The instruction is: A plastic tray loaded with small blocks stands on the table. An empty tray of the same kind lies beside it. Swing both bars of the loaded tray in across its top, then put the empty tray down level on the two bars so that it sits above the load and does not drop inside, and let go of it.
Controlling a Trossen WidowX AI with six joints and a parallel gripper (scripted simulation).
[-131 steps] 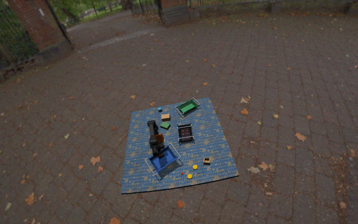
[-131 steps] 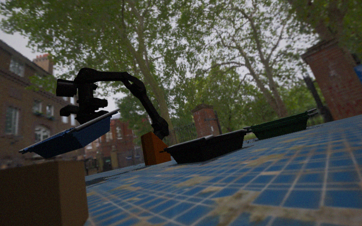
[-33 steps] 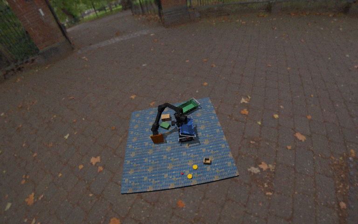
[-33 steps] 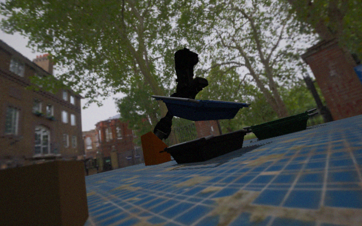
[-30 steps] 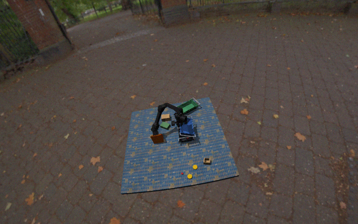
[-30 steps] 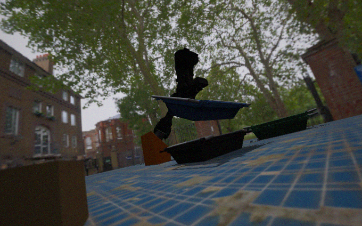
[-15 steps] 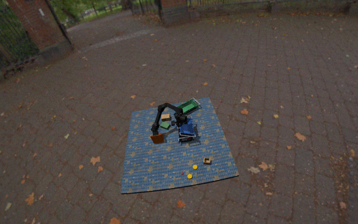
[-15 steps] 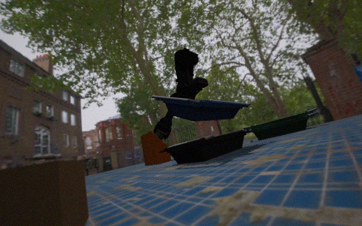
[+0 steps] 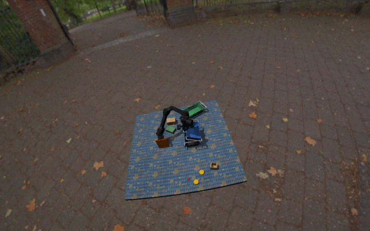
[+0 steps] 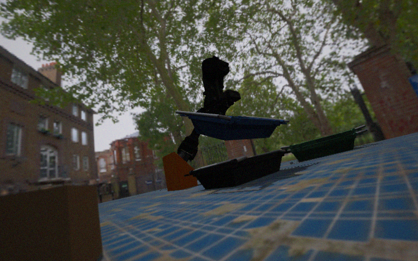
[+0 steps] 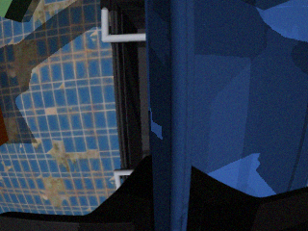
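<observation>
Right now the blue tray is 70 mm ahead of my gripper tip. The rest, counted from my gripper tip: tan block 340 mm to the left, 200 mm behind, 150 mm below; then small brown box 430 mm to the right, 230 mm ahead, 170 mm below; then green block 220 mm behind, 200 mm to the left, 160 mm below.
</observation>
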